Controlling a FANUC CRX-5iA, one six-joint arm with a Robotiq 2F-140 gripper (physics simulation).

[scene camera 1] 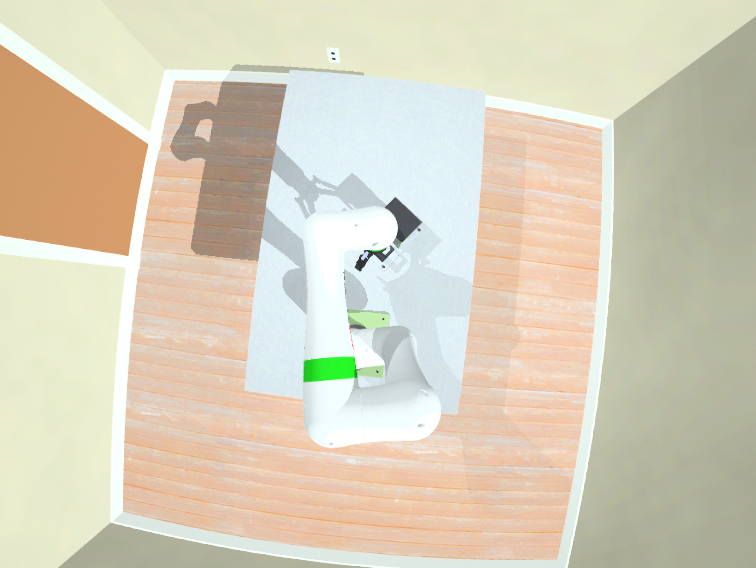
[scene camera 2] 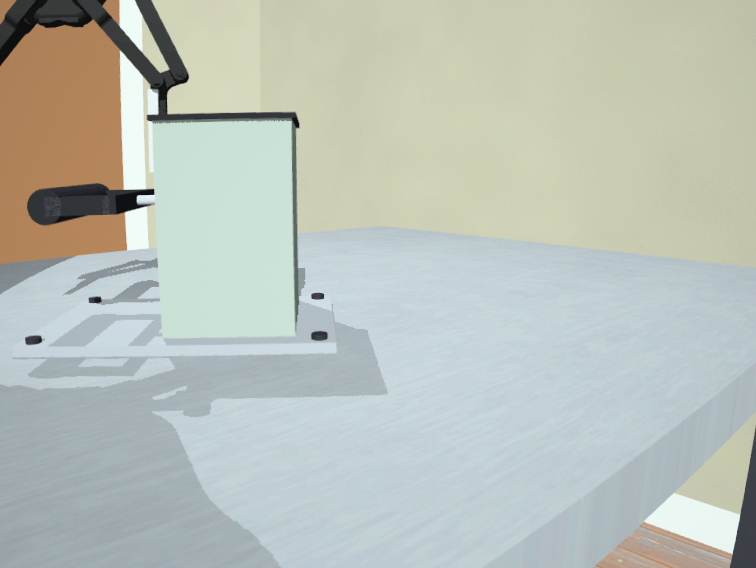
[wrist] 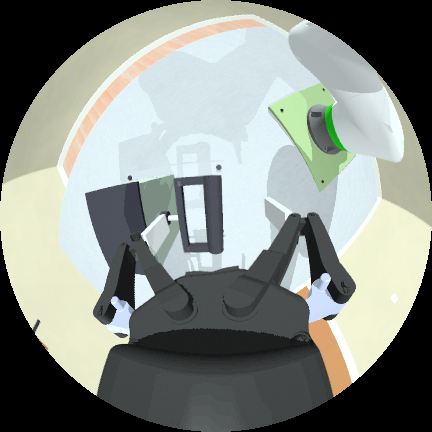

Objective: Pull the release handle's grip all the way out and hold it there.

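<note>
The release handle's dark grip (scene camera 2: pixel 67 204) (wrist: pixel 215 215) is a bar on a rectangular frame. A short white rod (scene camera 2: pixel 145 199) (wrist: pixel 173 218) joins it to a pale green box (scene camera 2: pixel 226 225) with a dark lid (scene camera 1: pixel 408 218) (wrist: pixel 112 215). My gripper (scene camera 2: pixel 61 164) (wrist: pixel 214 214) is wide open and empty. In the wrist view its pads are either side of the grip, one towards the box, one beyond the bar. In the second scene view the visible pad's lower end is a little above grip height, partly hidden by the box. The arm hides much of the gripper in the first scene view.
The box stands on a pale baseplate (scene camera 2: pixel 244 348) with dark bolts, on the light grey table (scene camera 1: pixel 391 128) (scene camera 2: pixel 519 366). The arm's green mounting plate (scene camera 1: pixel 372 318) (wrist: pixel 292 117) is on the same table. The white arm (scene camera 1: pixel 326 287) reaches over the table.
</note>
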